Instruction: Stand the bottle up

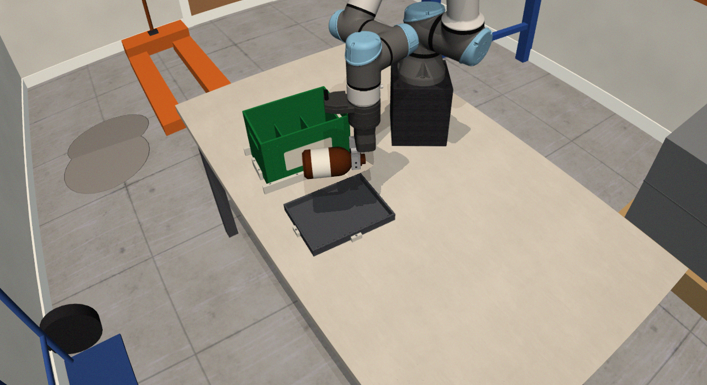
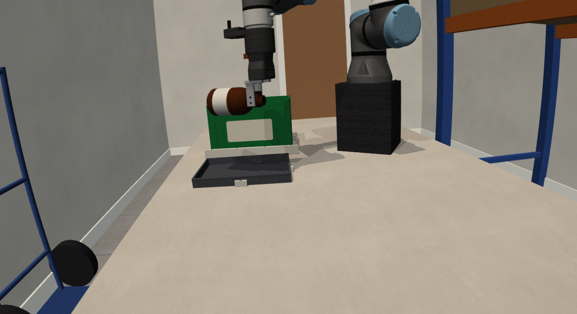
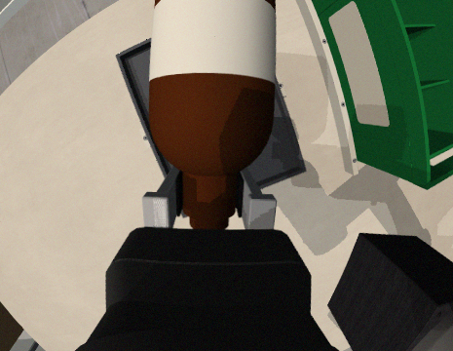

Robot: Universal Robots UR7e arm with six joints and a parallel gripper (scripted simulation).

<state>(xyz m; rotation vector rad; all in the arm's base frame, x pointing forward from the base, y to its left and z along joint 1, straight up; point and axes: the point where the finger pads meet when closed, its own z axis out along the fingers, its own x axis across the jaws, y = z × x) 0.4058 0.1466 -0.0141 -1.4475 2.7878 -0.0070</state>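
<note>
My hand is 4 cm short of the brown bottle, 3 cm to the left of it and 1 cm above it. The rest, counted from my hand: green crate 3 cm behind, 30 cm to the right, 12 cm below; tray 4 cm ahead, 3 cm to the right, 19 cm below.
</note>
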